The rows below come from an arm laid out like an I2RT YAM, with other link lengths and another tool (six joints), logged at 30 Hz.
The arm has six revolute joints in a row. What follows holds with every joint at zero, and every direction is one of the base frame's. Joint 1 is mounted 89.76 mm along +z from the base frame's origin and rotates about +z. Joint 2 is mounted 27.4 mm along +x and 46.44 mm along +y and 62.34 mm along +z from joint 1 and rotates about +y. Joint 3 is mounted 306.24 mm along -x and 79.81 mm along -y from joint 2 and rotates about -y. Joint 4 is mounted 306.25 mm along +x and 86 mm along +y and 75 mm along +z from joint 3 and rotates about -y. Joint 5 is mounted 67.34 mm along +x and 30.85 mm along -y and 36.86 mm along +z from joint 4 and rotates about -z. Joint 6 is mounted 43.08 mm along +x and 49 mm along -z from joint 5 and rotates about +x. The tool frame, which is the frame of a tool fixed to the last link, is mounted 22 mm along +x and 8 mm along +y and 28 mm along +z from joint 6; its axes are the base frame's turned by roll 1.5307, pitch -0.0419 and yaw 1.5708 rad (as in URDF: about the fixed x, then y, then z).
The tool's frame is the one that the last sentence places.
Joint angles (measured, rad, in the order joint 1, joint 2, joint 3, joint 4, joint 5, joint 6), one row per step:
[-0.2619 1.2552 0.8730 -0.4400 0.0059 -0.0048]
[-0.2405 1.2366 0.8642 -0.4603 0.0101 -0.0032]
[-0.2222 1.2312 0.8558 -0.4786 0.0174 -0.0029]
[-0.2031 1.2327 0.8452 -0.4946 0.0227 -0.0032]
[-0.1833 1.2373 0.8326 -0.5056 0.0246 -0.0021]
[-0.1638 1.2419 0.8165 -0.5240 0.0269 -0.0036]
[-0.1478 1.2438 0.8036 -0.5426 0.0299 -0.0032]
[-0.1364 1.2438 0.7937 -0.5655 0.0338 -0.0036]
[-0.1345 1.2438 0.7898 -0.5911 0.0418 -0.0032]
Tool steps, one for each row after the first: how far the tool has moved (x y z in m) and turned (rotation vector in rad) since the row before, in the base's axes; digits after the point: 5 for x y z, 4 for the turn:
[-0.00453 0.00842 0.00016 0.0007 0.0107 0.0174]
[-0.00265 0.00649 -0.00365 -0.0002 0.0219 0.0132]
[-0.00183 0.00661 -0.00640 0.0018 0.0284 0.0159]
[-0.00141 0.00684 -0.00758 0.0046 0.0278 0.0178]
[-0.00298 0.00695 -0.00959 0.0041 0.0390 0.0193]
[-0.00329 0.00560 -0.00736 0.0030 0.0333 0.0140]
[-0.00379 0.00401 -0.00587 0.0012 0.0330 0.0096]
[-0.00336 0.00053 -0.00365 -0.0026 0.0301 -0.0026]

